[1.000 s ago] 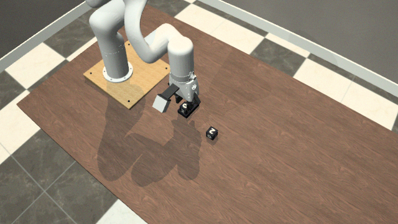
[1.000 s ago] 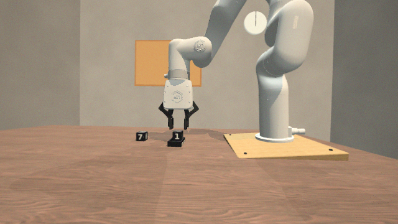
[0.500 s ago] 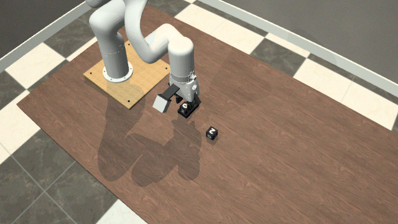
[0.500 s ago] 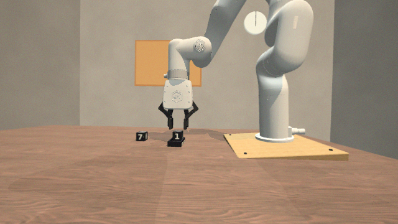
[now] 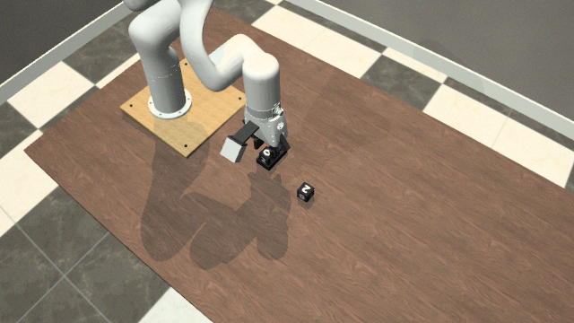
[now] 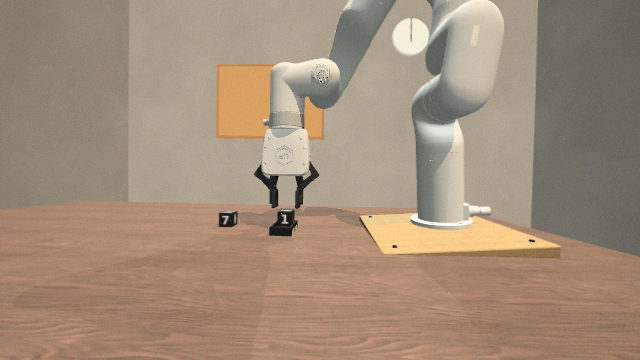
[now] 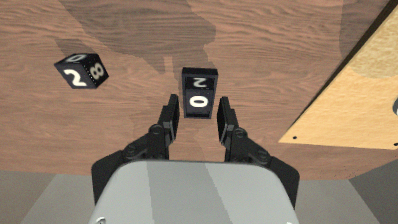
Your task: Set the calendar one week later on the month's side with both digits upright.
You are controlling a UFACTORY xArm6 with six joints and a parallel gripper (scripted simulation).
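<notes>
Now: hand 40 mm above the black cube. The rest, counted from my hand: black tray: 60 mm below, 20 mm to the left.
</notes>
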